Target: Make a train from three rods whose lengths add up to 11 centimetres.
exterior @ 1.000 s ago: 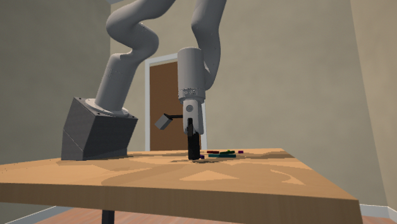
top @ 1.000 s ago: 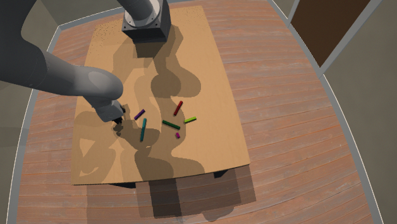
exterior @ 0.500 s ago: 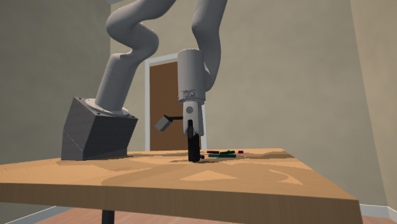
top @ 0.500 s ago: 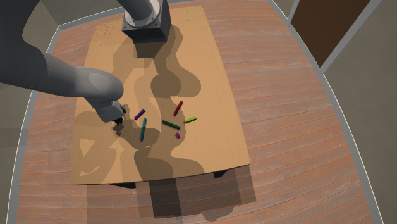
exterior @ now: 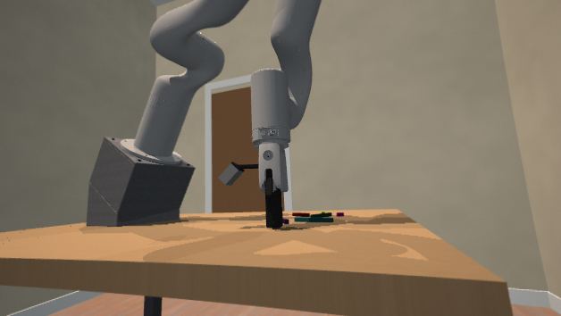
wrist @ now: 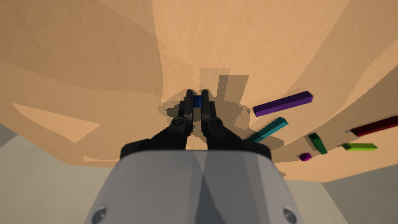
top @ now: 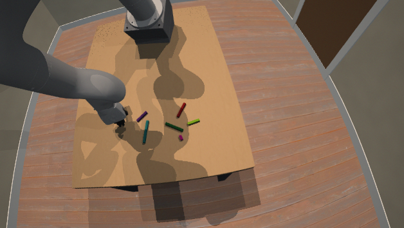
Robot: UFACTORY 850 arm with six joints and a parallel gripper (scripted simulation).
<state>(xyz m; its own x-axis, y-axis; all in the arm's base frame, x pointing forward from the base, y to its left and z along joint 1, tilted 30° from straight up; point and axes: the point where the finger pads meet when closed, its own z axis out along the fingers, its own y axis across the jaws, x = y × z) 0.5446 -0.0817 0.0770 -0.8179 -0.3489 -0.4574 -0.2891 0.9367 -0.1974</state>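
Now: the small blue rod 20 mm below my hand. From my hand the other things lie so: turquoise rod (120 mm to the left, 40 mm ahead, 20 mm below); green rod (250 mm to the left, 20 mm below, 20 mm ahead); purple rod (100 mm to the left, 30 mm behind, 20 mm below).
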